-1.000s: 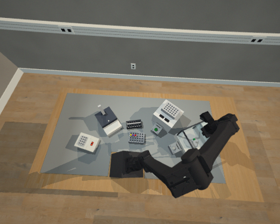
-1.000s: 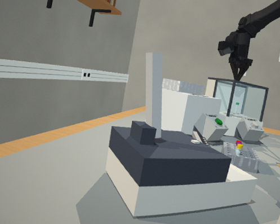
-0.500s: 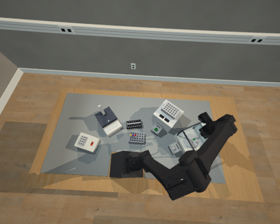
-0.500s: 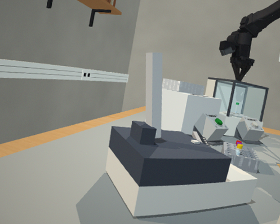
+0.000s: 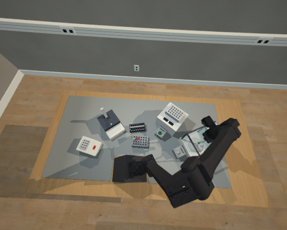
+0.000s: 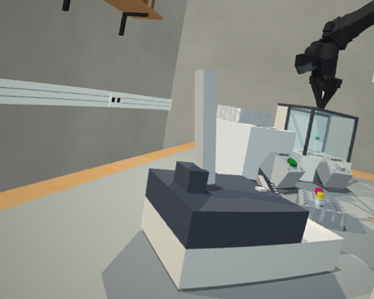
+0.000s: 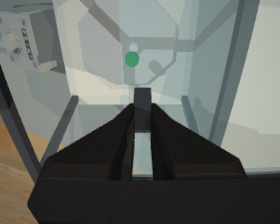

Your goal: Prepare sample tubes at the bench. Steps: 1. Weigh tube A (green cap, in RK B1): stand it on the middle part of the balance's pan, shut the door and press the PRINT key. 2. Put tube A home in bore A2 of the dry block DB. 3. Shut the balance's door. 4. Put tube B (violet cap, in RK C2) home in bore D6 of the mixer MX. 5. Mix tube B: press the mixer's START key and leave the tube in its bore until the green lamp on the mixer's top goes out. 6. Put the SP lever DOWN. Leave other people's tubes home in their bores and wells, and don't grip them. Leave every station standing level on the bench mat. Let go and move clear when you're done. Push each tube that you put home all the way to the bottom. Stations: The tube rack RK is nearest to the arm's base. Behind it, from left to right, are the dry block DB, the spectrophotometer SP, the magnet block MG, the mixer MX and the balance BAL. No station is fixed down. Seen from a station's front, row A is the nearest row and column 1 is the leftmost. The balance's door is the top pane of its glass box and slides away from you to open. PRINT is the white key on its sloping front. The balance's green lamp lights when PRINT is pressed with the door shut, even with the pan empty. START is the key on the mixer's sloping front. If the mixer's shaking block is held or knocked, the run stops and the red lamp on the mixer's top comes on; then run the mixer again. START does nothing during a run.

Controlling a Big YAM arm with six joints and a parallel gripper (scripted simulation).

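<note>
Now: the print key 160 mm to the left of my hand, 150 mm below it and 50 mm behind it. Round my hand: eight-sided pan 140 mm below, 20 mm to the left; balance door 30 mm to the right, 10 mm below, 10 mm ahead; mixer block 240 mm ahead, 140 mm to the left, 70 mm below.
</note>
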